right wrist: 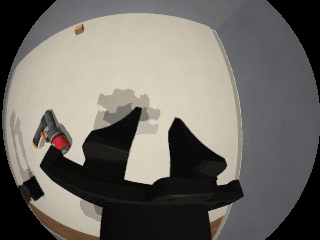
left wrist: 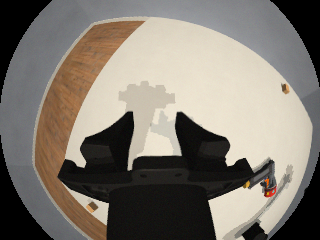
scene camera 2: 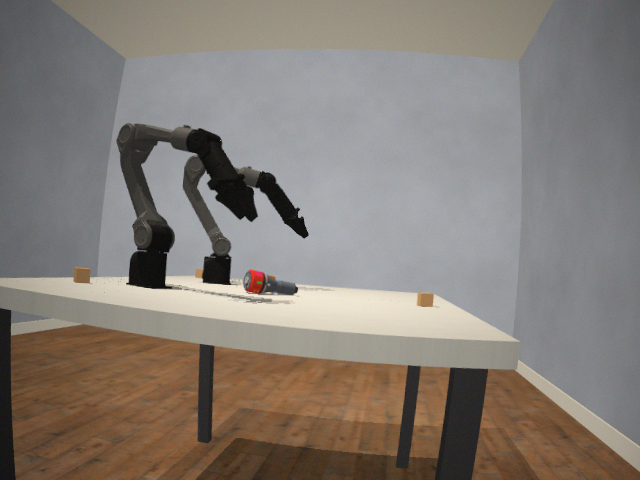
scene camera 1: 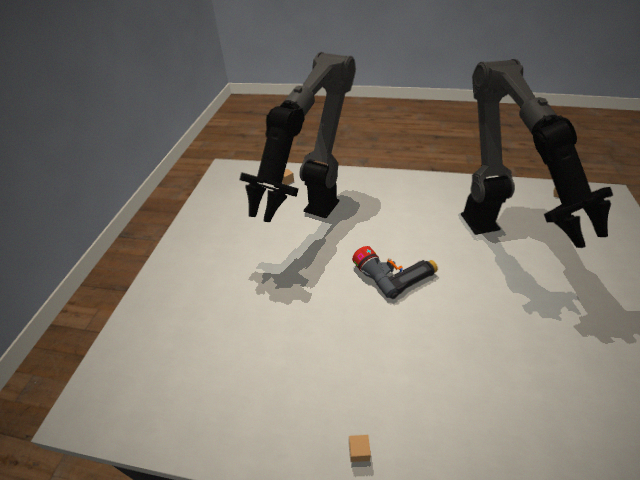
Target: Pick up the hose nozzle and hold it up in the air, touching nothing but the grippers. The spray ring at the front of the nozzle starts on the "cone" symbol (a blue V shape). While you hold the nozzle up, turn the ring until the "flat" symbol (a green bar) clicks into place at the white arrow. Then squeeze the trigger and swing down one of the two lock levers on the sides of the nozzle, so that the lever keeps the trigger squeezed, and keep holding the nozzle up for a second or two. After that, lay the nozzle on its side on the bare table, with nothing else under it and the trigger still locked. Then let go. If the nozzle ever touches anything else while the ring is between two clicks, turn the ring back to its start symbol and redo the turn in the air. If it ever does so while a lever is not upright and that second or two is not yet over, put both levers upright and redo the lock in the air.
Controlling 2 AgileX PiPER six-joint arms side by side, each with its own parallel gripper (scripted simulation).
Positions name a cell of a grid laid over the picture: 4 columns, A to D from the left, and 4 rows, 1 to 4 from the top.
In view: the left gripper (scene camera 1: D3), the right gripper (scene camera 1: B2) and a hose nozzle (scene camera 1: C3).
The hose nozzle shows as well in the right wrist view (right wrist: A3). The left gripper is seen too in the left wrist view (left wrist: B2). The right gripper also shows in the right wrist view (right wrist: B3) and in scene camera 2 (scene camera 2: B2).
